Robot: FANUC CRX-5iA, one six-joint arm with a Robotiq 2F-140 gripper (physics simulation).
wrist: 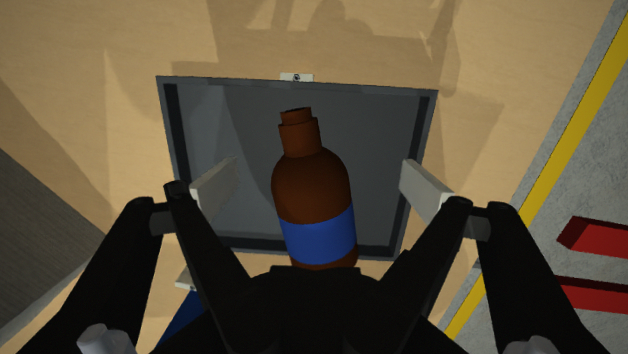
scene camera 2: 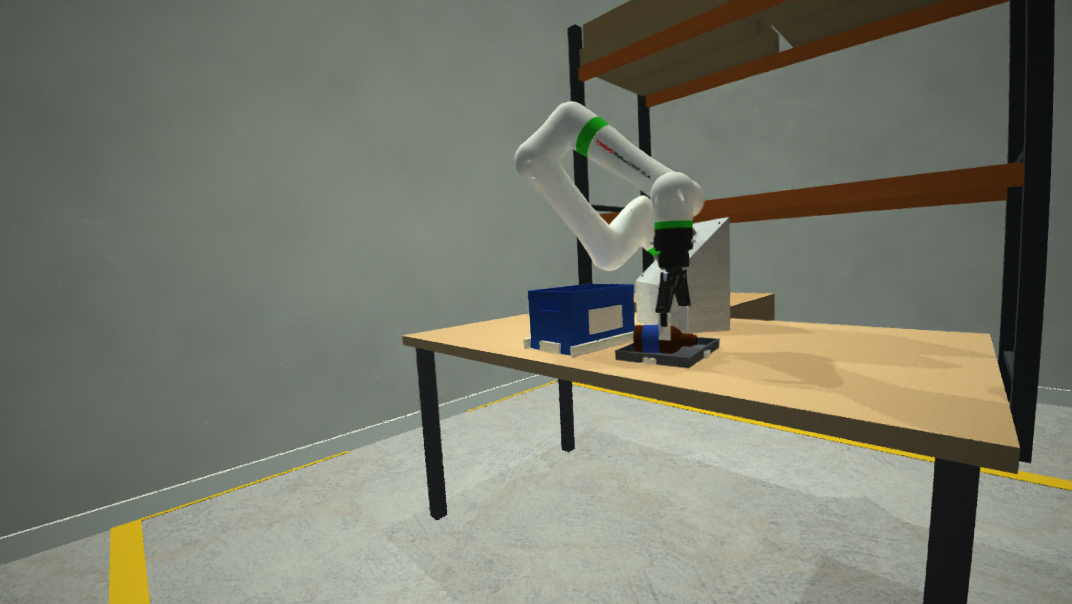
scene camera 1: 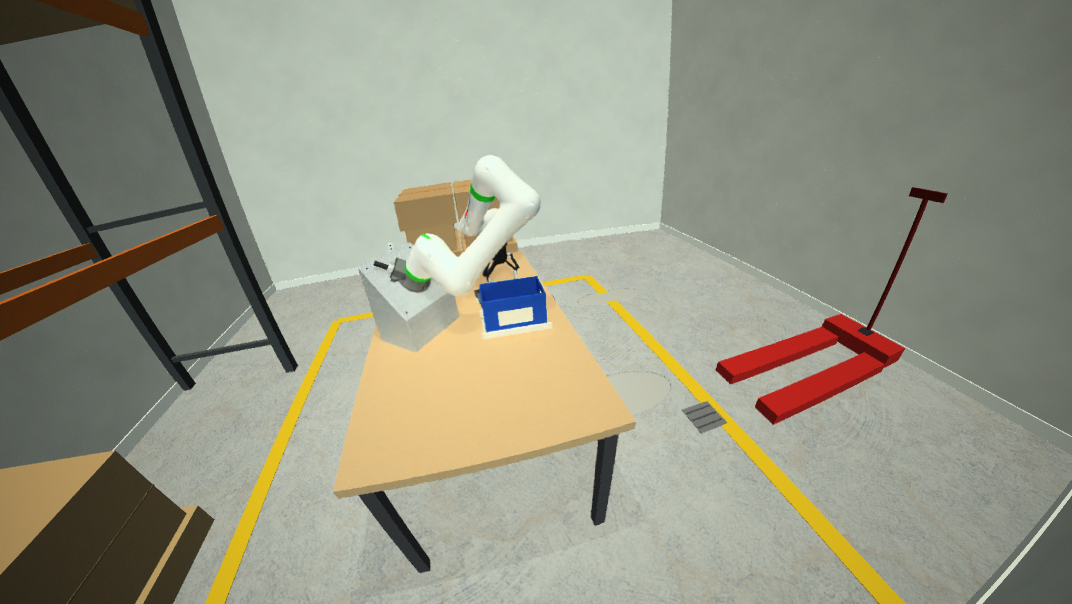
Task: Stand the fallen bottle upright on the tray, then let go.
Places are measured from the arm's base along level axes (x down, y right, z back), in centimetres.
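Pixels of known places: gripper, fingertip midpoint: (wrist: pixel 318 172) (scene camera 2: pixel 674 334); arm's base, origin of the base link: (scene camera 1: pixel 414 278).
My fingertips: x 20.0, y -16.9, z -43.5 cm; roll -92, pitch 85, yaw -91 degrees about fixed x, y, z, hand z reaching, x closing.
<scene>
Ahead of a thing's pixels: the offset from my fingertips to its top centre. Level surfaces: height alone.
The brown bottle {dz +0.4, dx -2.2, dy +2.6 cm} (scene camera 2: pixel 648 339) (wrist: pixel 312 187) with a blue label lies on its side on the dark grey tray {dz +2.4, dx +3.1, dy +2.5 cm} (scene camera 2: pixel 675 362) (wrist: pixel 380 150). In the wrist view its neck points to the top and its base is partly hidden by the gripper body. My gripper (scene camera 1: pixel 502 275) (scene camera 2: pixel 673 321) (wrist: pixel 318 172) is open and points down over the bottle. In the wrist view one pale fingertip is on each side of the bottle, with a gap on both sides. The bottle does not show in scene camera 1.
A blue bin {dz +3.1, dx -11.8, dy +30.4 cm} (scene camera 1: pixel 514 303) (scene camera 2: pixel 581 318) stands beside the tray on the wooden table {dx +5.7 cm} (scene camera 1: pixel 480 405) (scene camera 2: pixel 885 382). A grey sloped block (scene camera 1: pixel 412 318) (scene camera 2: pixel 716 277) stands near the arm's base. Cardboard boxes (scene camera 1: pixel 427 213) stand behind. A red pallet truck (scene camera 1: pixel 817 386) is on the floor.
</scene>
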